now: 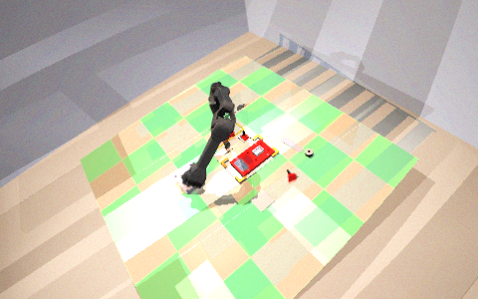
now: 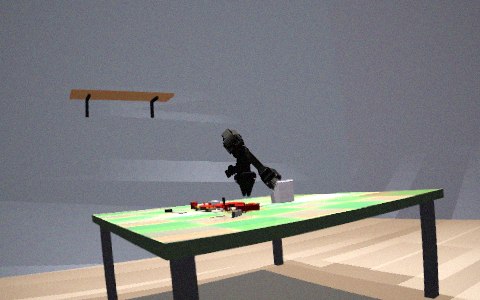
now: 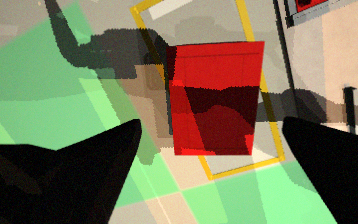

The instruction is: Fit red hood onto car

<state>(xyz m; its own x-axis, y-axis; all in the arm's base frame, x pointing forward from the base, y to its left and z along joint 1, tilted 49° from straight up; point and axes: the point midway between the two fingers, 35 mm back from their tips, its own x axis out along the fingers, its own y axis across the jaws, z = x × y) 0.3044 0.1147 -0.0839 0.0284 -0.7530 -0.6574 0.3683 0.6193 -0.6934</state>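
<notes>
Right now my gripper tip is 5 cm above the red hood. From my gripper tip the other things lie so: grey bar (19 cm ahead, 32 cm to the right, 6 cm below); dark piece (16 cm ahead, 17 cm to the left, 5 cm below); pale engine block (3 cm ahead, 23 cm to the right, 4 cm below).
</notes>
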